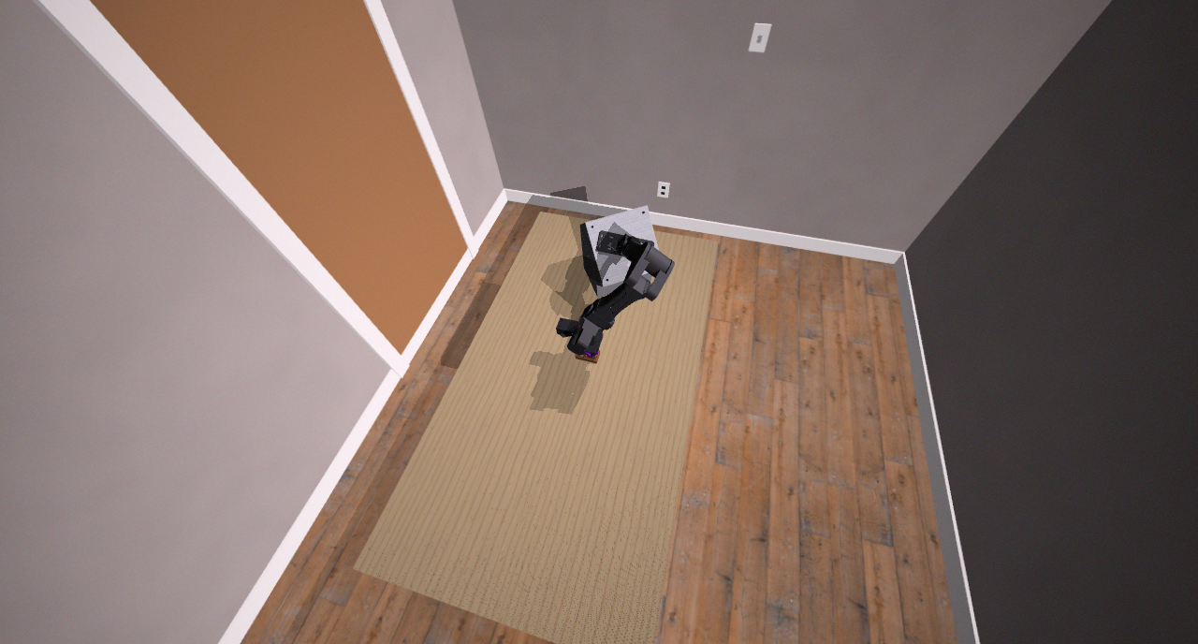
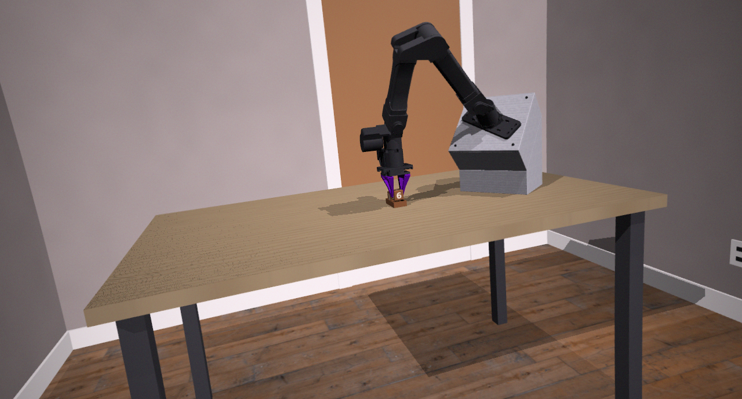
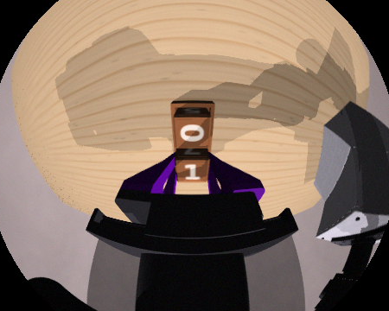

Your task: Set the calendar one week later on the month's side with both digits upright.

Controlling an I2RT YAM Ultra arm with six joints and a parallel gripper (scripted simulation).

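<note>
Now: hand 2 cm to the left of the brown tray and 3 cm above it.
</note>
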